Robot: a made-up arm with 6 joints.
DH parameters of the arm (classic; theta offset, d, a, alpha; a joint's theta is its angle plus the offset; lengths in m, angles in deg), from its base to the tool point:
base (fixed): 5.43 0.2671 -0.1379 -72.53
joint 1: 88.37 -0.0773 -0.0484 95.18
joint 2: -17.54 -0.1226 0.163 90
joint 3: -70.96 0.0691 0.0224 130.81
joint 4: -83.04 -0.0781 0.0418 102
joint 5: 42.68 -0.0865 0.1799 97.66
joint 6: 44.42 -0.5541 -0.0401 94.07
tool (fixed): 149.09 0.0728 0 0
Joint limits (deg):
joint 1: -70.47..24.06
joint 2: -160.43..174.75
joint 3: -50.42..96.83
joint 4: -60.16..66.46
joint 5: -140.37..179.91
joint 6: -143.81..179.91
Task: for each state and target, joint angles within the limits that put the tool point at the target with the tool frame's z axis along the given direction. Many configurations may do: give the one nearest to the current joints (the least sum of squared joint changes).
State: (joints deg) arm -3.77 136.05 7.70 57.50 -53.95 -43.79
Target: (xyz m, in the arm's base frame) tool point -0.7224 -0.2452 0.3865 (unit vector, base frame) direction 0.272 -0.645 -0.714
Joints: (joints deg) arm -10.87 127.06 -23.30 66.46 -76.29 -75.47
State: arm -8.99 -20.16 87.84 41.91 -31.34 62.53
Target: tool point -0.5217 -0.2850 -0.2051 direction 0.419 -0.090 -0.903
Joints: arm 19.50 -52.63 93.41 56.91 -41.00 59.51
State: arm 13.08 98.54 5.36 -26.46 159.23 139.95
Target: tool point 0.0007 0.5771 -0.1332 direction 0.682 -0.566 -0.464
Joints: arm 3.40 87.80 14.61 -21.26 169.77 126.88
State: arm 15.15 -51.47 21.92 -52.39 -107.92 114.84
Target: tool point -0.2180 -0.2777 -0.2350 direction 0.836 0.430 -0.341
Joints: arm 24.06 -80.61 44.69 -2.51 -78.77 102.25
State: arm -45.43 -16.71 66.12 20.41 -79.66 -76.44
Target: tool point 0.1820 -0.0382 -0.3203 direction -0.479 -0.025 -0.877
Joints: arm -50.29 -36.17 37.82 27.91 -88.60 -48.78
